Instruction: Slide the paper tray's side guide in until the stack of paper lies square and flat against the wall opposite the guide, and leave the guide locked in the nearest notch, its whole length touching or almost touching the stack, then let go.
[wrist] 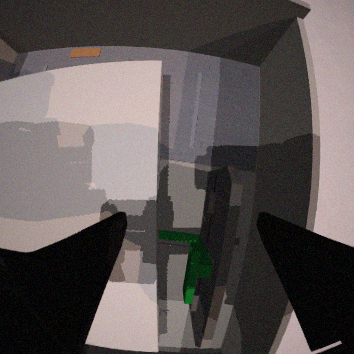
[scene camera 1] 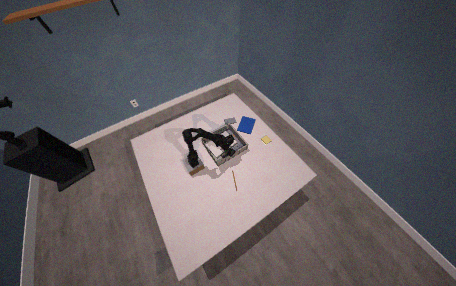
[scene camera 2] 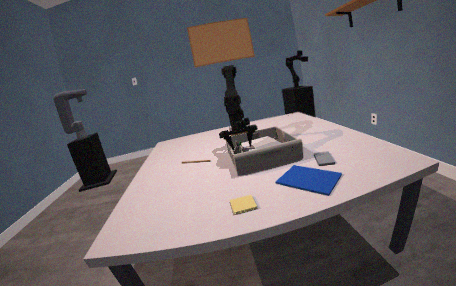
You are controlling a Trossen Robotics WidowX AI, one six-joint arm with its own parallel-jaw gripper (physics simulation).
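Seen in the pictures: gripper, fingertip midpoint: (wrist: 192, 219) (scene camera 1: 228, 150) (scene camera 2: 242, 148); arm's base at its link origin: (scene camera 1: 194, 163).
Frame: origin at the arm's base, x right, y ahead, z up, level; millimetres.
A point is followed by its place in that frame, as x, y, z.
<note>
The grey paper tray (scene camera 1: 246, 149) {173, 466, -78} (scene camera 2: 270, 160) {27, 500, -47} (wrist: 285, 100) {158, 400, -24} stands on the table. The white paper stack (scene camera 2: 266, 142) {-57, 290, -42} (wrist: 125, 100) {39, 404, -42} lies in it; its right edge looks straight in the wrist view, while its left edge and the opposite wall are out of that view. The dark side guide (wrist: 216, 205) {102, 327, -25} with its green lever (wrist: 202, 260) {92, 296, -16} stands to the right of the stack, with a strip of tray floor between its upright plate and the stack. My gripper (scene camera 1: 231, 151) {88, 318, -27} (scene camera 2: 241, 147) {88, 318, -27} (wrist: 192, 219) {88, 318, -27} is open, its fingers either side of the guide, the left one over the paper.
An orange patch (wrist: 85, 52) {-18, 477, -63} lies near the tray's far wall. A blue book (scene camera 1: 246, 125) {-34, 672, -75} (scene camera 2: 310, 179) {-36, 697, -75}, a grey block (scene camera 1: 230, 121) {-188, 582, -73} (scene camera 2: 324, 158) {-190, 597, -73}, a yellow pad (scene camera 1: 266, 140) {234, 684, -73} (scene camera 2: 243, 204) {227, 699, -73} and a brown stick (scene camera 1: 234, 181) {326, 171, -78} (scene camera 2: 196, 161) {316, 186, -77} lie around the tray. The tray walls rise close around my fingers.
</note>
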